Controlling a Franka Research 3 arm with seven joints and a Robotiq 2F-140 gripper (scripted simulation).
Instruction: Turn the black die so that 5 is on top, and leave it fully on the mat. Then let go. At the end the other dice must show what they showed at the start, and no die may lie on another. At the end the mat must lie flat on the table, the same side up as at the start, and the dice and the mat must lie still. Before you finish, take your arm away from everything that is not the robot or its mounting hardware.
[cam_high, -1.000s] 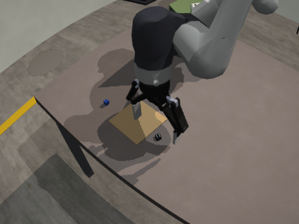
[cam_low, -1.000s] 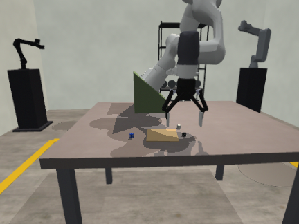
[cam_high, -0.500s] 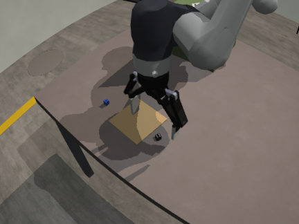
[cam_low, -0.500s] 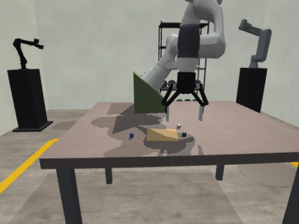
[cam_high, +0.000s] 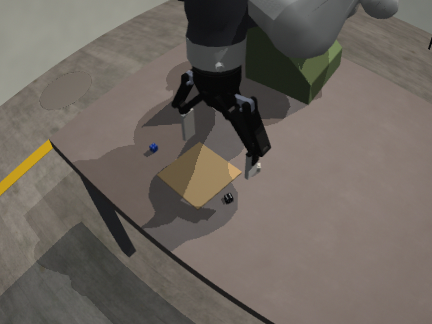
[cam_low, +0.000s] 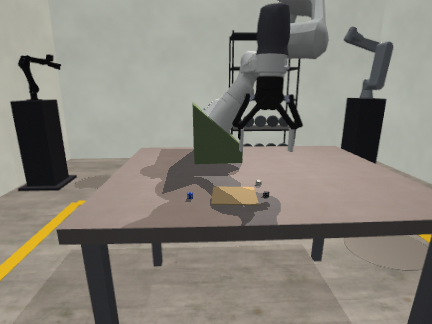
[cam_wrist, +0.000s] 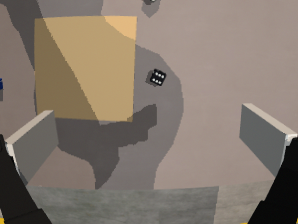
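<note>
The black die lies 1 cm behind my hand, 1 cm to the left of it and 15 cm below it. The rest, counted from my hand: blue die: 2 cm behind, 23 cm to the right, 15 cm below; then tan mat: 3 cm behind, 9 cm to the right, 16 cm below; then white die: 12 cm behind, 1 cm to the left, 15 cm below.
</note>
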